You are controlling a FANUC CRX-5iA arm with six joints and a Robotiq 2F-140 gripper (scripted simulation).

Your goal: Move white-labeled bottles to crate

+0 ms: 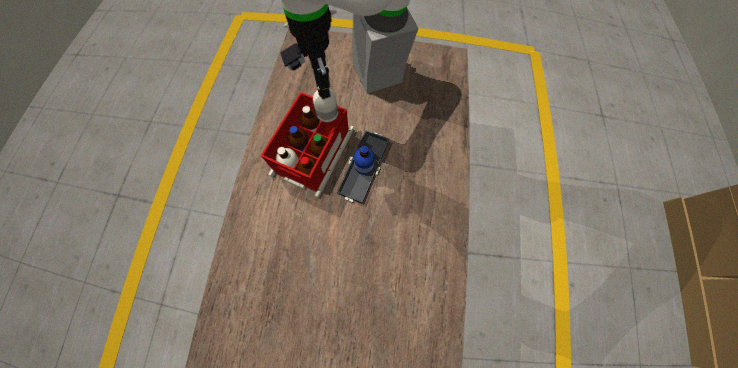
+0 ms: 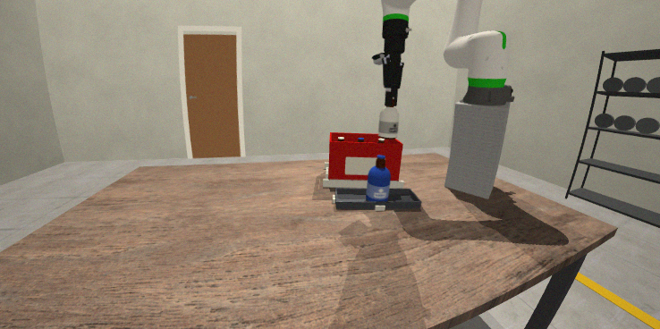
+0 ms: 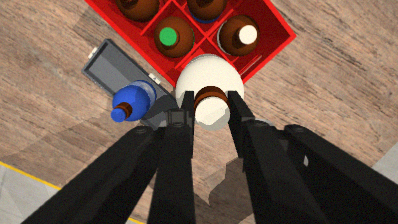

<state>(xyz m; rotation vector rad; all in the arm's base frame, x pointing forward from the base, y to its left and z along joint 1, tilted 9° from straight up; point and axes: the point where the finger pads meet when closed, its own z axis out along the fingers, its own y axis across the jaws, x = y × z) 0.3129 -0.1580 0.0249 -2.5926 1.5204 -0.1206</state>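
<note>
Right now my hand is 26 cm above the red crate, 7 cm to the left of it and 7 cm short of it. Round my hand: dark tray: 33 cm below, 14 cm to the left, 11 cm ahead; then blue-labeled bottle: 26 cm below, 14 cm to the left, 10 cm ahead.
</note>
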